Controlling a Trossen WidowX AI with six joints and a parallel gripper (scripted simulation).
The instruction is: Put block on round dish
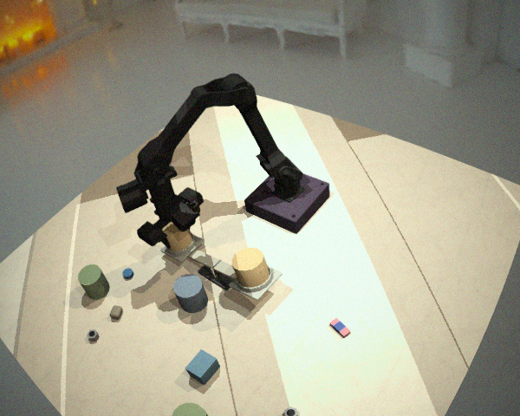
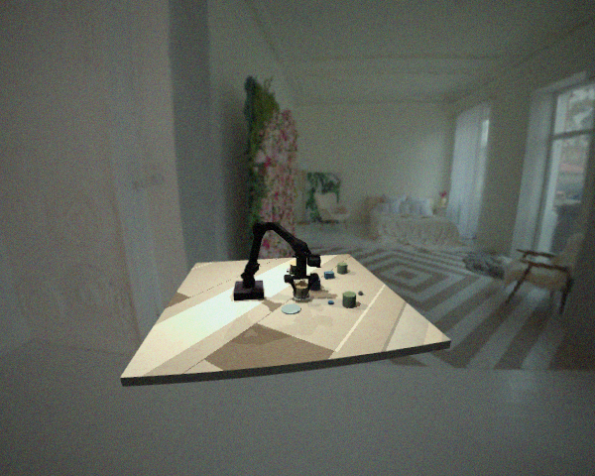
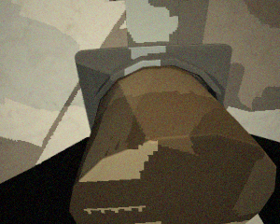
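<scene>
My gripper tip is 60 mm past the round dish, 110 mm to the left of it and 50 mm above it. From my gripper tip the other things lie so: blue disc: 160 mm ahead, 50 mm to the right, 40 mm below; grey block: 10 mm below; blue cylinder: 80 mm ahead, 130 mm to the left, 10 mm below.
</scene>
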